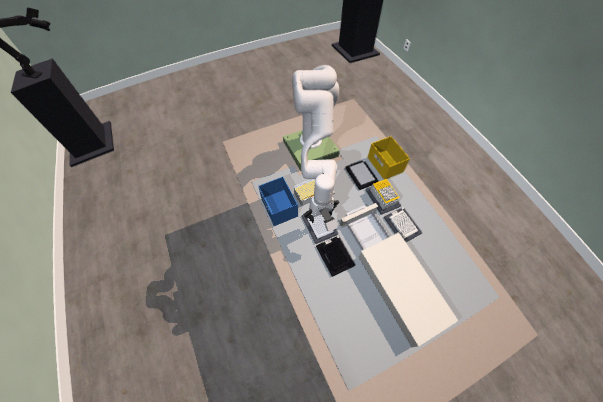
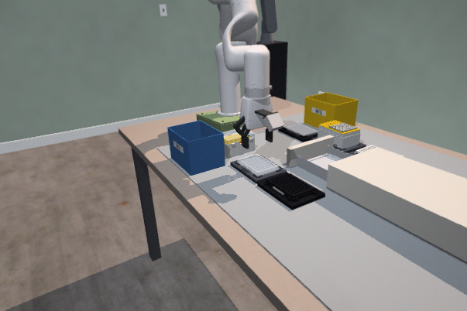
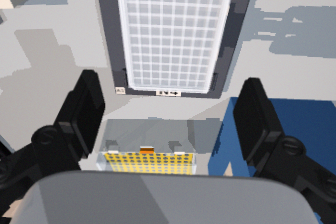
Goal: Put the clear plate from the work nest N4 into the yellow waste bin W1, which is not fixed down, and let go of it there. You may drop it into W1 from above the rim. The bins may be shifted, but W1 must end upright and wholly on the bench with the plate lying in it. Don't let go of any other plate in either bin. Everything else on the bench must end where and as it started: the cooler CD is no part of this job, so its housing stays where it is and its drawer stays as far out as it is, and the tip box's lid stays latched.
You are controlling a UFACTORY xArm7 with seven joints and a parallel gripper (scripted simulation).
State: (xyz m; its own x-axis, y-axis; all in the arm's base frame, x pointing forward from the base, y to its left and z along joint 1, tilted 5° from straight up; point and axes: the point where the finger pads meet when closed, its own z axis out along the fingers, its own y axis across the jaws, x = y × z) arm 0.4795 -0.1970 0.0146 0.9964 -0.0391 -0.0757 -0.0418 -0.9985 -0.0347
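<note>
Right now the clear plate is 80 mm below my hand. Round my hand: black plate: 170 mm ahead, 80 mm below, 10 mm to the right; then blue bin: 180 mm behind, 140 mm to the right, 60 mm below; then drawer: 190 mm to the left, 150 mm ahead, 80 mm below.
</note>
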